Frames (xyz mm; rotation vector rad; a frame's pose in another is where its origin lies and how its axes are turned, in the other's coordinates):
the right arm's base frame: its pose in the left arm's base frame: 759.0 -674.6 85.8 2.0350 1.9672 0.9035
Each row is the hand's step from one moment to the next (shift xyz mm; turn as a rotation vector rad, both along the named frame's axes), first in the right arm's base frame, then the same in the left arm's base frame.
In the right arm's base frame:
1: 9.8 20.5 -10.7 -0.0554 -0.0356 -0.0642
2: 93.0 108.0 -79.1 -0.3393 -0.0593 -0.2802
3: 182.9 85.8 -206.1 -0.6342 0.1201 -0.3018
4: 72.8 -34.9 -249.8 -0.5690 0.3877 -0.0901
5: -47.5 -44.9 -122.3 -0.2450 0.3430 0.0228
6: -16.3 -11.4 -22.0 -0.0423 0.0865 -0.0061
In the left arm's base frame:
1: 11.2 3.9 22.1 -0.0610 -0.0669 0.0164
2: 45.1 53.7 147.2 -0.1794 -0.3957 0.0919
3: -45.4 105.8 264.6 -0.0225 -0.7032 0.1130
4: -164.9 2.5 204.2 0.3125 -0.6119 0.1009
5: -99.9 -74.7 60.6 0.3164 -0.2663 0.0849
6: -20.4 -20.4 6.8 0.0725 -0.0520 0.0368

